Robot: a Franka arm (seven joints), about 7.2 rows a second.
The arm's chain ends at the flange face. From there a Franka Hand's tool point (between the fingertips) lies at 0.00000 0.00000 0.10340 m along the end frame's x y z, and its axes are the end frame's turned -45 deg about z.
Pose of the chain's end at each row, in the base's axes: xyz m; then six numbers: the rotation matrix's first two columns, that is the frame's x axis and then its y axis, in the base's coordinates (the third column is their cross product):
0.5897 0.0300 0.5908 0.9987 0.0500 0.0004 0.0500 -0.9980 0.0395
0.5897 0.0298 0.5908 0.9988 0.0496 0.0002 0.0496 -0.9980 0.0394
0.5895 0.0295 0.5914 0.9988 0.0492 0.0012 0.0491 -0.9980 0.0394
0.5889 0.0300 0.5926 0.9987 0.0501 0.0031 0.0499 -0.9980 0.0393
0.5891 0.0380 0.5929 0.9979 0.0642 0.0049 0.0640 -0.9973 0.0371
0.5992 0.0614 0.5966 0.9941 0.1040 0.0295 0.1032 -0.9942 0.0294
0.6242 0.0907 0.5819 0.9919 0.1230 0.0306 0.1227 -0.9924 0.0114
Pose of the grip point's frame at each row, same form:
0.5899 0.0259 0.4875 0.6708 0.7410 -0.0276 0.7415 -0.6703 0.0282
0.5899 0.0257 0.4875 0.6712 0.7408 -0.0277 0.7413 -0.6706 0.0280
0.5898 0.0254 0.4881 0.6715 0.7405 -0.0270 0.7410 -0.6709 0.0287
0.5894 0.0260 0.4893 0.6709 0.7411 -0.0256 0.7415 -0.6703 0.0300
0.5899 0.0342 0.4896 0.6604 0.7506 -0.0228 0.7509 -0.6598 0.0297
0.6025 0.0587 0.4933 0.6300 0.7765 0.0001 0.7759 -0.6295 0.0416
0.6275 0.0899 0.4786 0.6146 0.7887 0.0136 0.7881 -0.6148 0.0297

